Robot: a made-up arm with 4 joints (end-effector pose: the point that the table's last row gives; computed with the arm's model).
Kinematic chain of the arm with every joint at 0, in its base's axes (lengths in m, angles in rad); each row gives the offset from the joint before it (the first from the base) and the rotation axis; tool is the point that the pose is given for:
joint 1: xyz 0 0 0.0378 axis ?
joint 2: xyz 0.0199 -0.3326 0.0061 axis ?
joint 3: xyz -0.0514 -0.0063 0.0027 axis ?
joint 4: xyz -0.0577 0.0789 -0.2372 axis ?
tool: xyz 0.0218 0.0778 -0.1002
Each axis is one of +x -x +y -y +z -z.
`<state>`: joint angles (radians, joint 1 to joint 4).
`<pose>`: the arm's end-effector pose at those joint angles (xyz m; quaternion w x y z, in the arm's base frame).
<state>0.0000 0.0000 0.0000 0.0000</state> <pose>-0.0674 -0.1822 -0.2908 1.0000 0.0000 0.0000 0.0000</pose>
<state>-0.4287 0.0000 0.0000 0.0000</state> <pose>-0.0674 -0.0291 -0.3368 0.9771 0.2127 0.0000 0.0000</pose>
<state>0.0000 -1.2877 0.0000 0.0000</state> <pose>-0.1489 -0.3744 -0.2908 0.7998 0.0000 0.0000 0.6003</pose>
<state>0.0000 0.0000 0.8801 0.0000</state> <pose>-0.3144 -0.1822 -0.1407 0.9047 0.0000 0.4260 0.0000</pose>
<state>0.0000 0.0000 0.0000 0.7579</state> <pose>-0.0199 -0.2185 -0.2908 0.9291 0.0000 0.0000 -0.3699</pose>
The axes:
joint 1: -x
joint 2: -z
joint 3: +y
joint 4: -z

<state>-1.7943 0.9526 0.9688 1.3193</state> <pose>-0.1058 0.2037 0.0496 0.2989 0.2384 0.9129 -0.1428</pose>
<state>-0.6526 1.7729 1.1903 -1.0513</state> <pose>0.2291 0.0381 0.0540 0.5564 0.7727 0.1776 -0.2485</pose>
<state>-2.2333 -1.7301 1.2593 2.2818</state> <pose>0.0744 0.4986 -0.4676 0.8210 0.4646 0.0889 -0.3196</pose>
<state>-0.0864 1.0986 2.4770 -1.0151</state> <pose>0.0598 -0.1493 0.3698 0.2901 0.8365 0.4649 0.0065</pose>
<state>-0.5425 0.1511 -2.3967 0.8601</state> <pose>0.2000 -0.3538 0.1367 0.2201 0.3968 -0.7944 -0.4039</pose>
